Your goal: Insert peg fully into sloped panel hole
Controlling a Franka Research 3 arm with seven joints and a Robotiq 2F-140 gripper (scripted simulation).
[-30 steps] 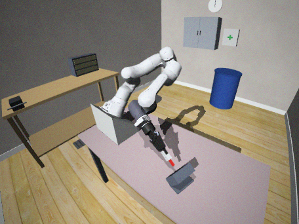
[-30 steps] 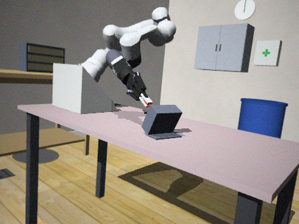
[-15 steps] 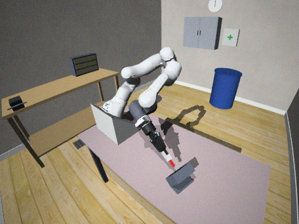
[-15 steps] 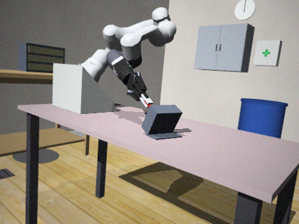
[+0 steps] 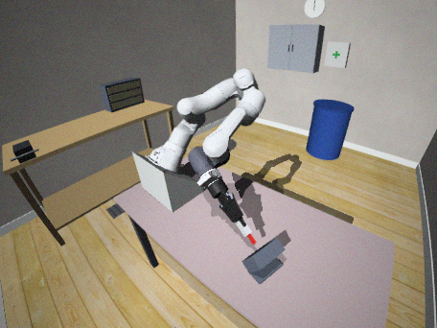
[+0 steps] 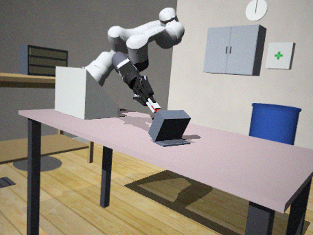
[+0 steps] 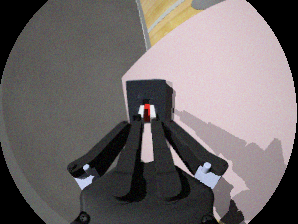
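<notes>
Right now the red peg is 30 mm ahead of my hand and 20 mm below it.
</notes>
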